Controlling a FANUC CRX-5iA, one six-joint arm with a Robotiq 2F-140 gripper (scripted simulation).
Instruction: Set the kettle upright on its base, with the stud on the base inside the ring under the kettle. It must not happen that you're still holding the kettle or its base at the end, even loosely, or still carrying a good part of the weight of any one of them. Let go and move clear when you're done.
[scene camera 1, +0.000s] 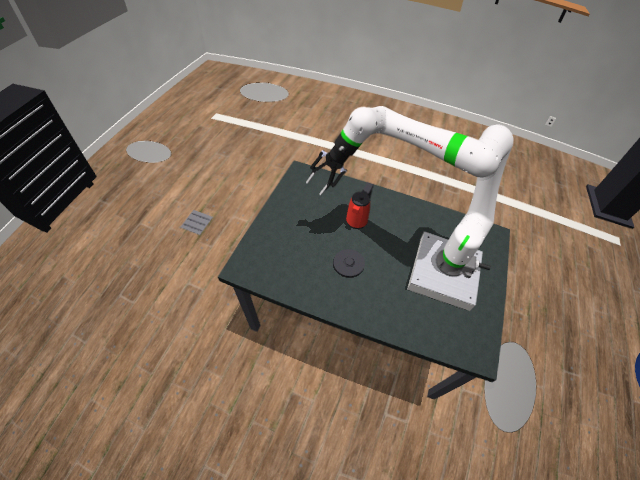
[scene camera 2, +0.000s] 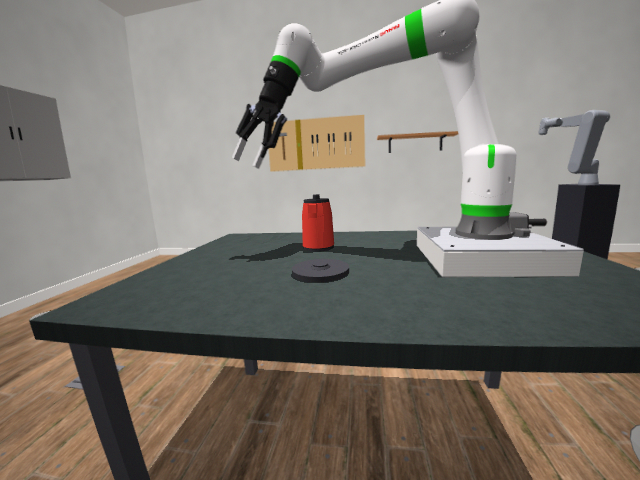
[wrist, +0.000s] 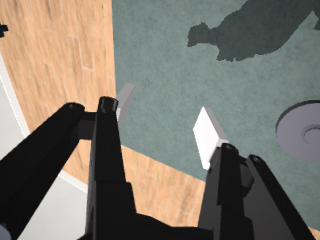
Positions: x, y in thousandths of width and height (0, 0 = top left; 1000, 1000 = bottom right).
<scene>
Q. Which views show my gripper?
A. Scene camera 1, scene camera 2 and the wrist view: all of them.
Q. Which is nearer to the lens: the red kettle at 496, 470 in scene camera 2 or the round dark base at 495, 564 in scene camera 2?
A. The round dark base.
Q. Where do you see my gripper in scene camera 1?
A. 491, 391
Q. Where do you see my gripper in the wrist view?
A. At 517, 448
</scene>
